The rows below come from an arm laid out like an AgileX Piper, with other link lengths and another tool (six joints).
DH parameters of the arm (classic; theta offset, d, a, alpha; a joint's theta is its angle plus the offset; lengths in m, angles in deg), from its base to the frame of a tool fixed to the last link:
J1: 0 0.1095 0 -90
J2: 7.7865 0 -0.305 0
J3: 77.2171 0 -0.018 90
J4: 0 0.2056 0 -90
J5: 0 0 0 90
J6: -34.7 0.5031 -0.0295 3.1
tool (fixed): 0 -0.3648 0 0
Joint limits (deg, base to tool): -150..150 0..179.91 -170..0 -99.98..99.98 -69.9..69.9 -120..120
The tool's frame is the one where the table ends.
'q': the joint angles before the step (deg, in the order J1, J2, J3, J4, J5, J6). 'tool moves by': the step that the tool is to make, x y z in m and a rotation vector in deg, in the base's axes. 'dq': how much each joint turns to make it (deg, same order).
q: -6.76, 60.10, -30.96, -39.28, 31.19, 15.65
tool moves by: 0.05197, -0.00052, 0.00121, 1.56, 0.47, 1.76
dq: -0.04, 11.44, -7.08, -0.56, -4.31, 1.26
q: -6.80, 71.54, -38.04, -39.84, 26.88, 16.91
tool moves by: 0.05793, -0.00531, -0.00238, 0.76, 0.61, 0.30
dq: -0.06, 11.78, -9.82, -0.22, -1.38, 0.71
